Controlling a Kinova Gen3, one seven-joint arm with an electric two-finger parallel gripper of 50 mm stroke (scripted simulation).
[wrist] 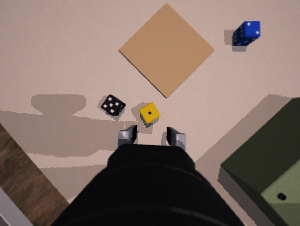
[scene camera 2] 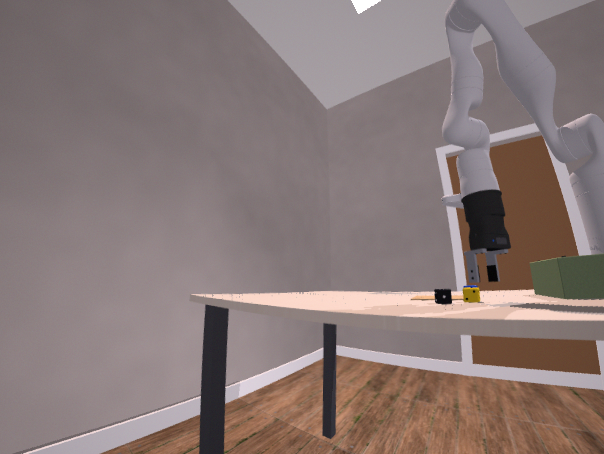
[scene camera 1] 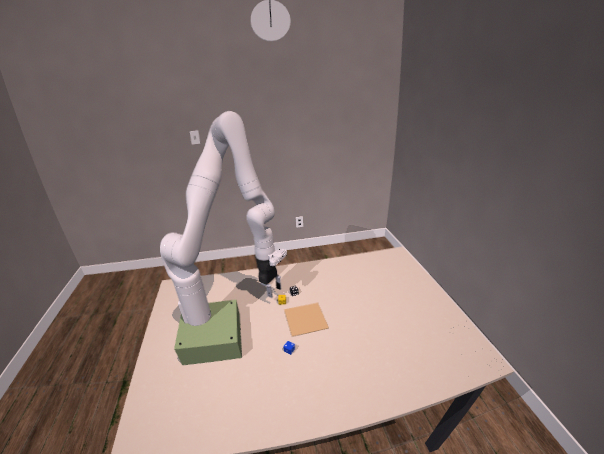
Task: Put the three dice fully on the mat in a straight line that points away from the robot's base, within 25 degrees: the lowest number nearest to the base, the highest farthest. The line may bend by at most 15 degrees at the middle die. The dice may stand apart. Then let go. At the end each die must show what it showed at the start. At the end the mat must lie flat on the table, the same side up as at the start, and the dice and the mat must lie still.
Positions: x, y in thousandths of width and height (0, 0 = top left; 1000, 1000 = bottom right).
Scene:
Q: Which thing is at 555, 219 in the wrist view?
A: A tan mat.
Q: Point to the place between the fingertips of the gripper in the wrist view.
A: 505, 586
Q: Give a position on a tan mat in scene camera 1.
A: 506, 704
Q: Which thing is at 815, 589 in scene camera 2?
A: The gripper.

